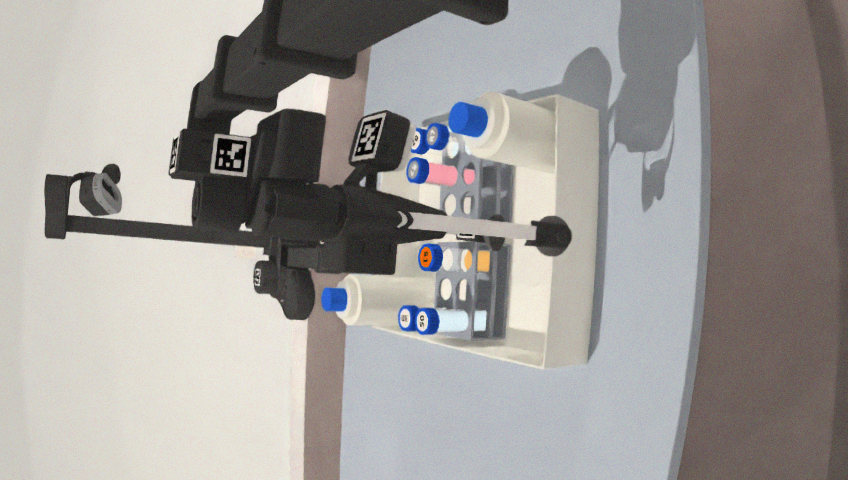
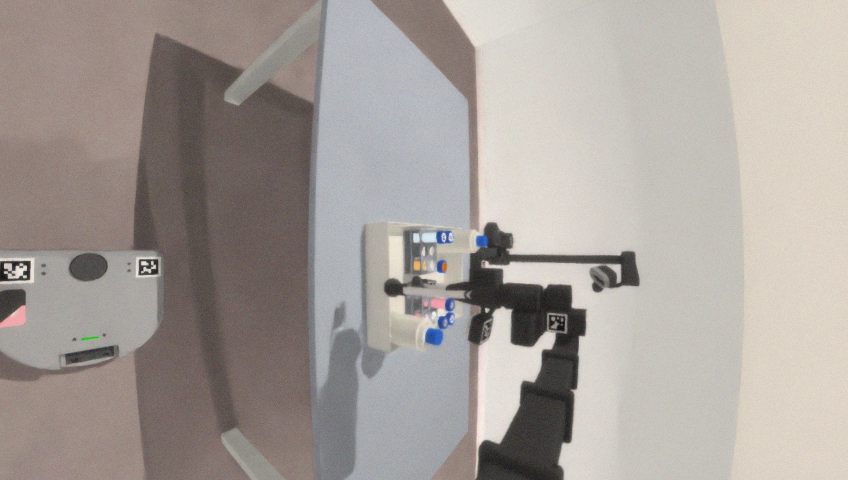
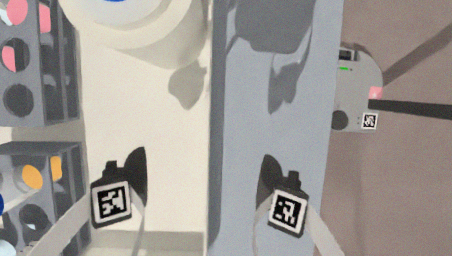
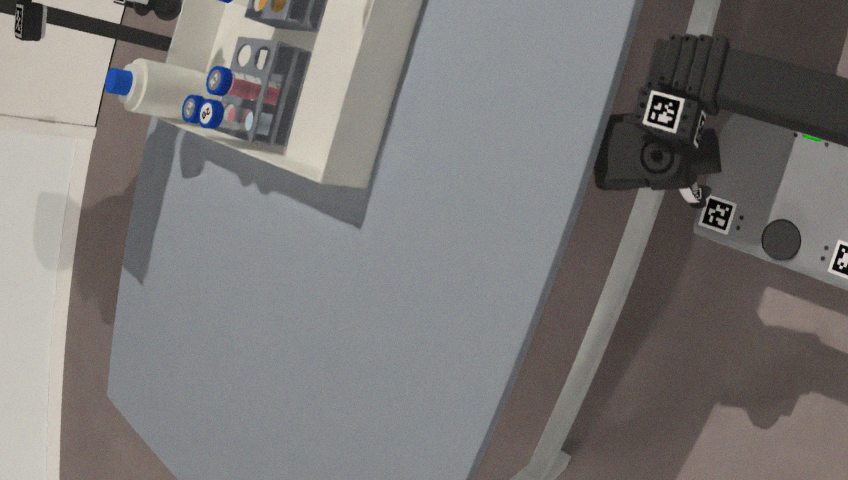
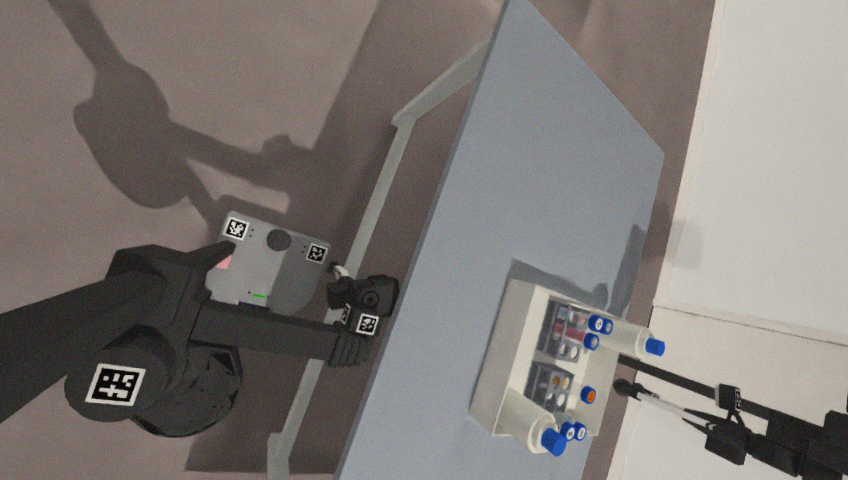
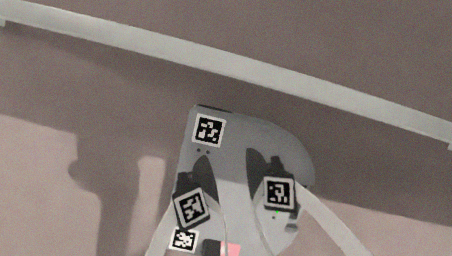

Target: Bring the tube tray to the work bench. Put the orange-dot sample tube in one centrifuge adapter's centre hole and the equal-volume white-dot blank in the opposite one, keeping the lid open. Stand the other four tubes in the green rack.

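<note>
The white tube tray sits on a blue-grey table. Two grey racks inside it hold the tubes. The orange-dot tube stands near the middle. Two white-dot tubes stand at one end; another white-dot tube and two grey-dot tubes stand in the other rack. r1's gripper is open above the tray's long wall, one fingertip on each side of it. r2's gripper is partly open and empty, off the table's edge. Centrifuge and green rack are not visible.
Two white bottles with blue caps stand at the tray's ends. The table edge lies between the tray and r2's wrist. r2's base is below its fingers. A pale wall rises behind the table.
</note>
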